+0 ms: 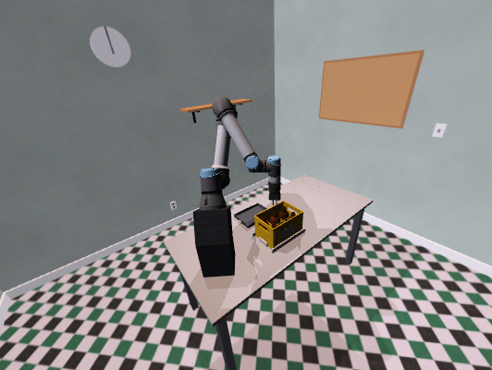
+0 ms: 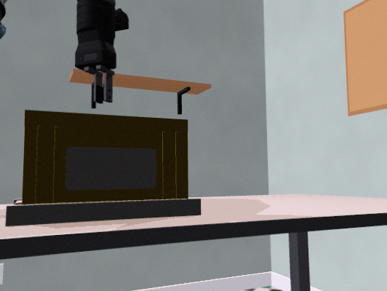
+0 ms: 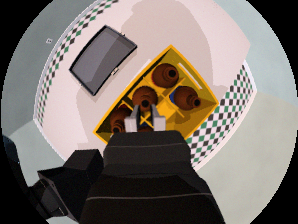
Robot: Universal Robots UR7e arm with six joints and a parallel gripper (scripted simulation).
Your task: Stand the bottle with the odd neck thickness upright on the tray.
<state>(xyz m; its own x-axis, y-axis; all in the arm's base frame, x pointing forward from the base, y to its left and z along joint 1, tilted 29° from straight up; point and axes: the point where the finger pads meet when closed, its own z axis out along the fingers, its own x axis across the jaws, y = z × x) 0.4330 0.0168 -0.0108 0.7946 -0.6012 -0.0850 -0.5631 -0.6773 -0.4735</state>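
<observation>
My hand is 9 cm short of the brown bottle, 2 cm to the right of it and 15 cm above it. Also, from my hand: dark tray: 5 cm behind, 24 cm to the left, 23 cm below; crate: 4 cm to the right, 16 cm below.
</observation>
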